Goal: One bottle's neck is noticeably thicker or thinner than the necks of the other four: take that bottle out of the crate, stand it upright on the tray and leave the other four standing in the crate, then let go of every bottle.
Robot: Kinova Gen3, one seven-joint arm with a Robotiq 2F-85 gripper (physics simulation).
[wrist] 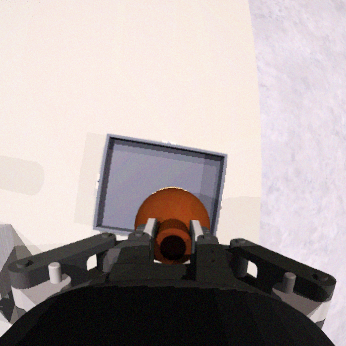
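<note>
An orange-brown bottle (172, 207) stands upright between the fingers, seen from above with its dark mouth towards me. My gripper (172, 230) is shut on its neck. The bottle's body covers the near right part of the grey tray (102, 184). Whether its base touches the tray or hangs above it cannot be told from this view. No other bottle shows in the tray. The other four bottles do not show in this view.
A grey angular object (11, 250), partly cut off, is at the left edge, beside the gripper's left linkage. The cream table top (150, 65) ends at a curved edge on the right, with a pale mottled floor (305, 125) beyond.
</note>
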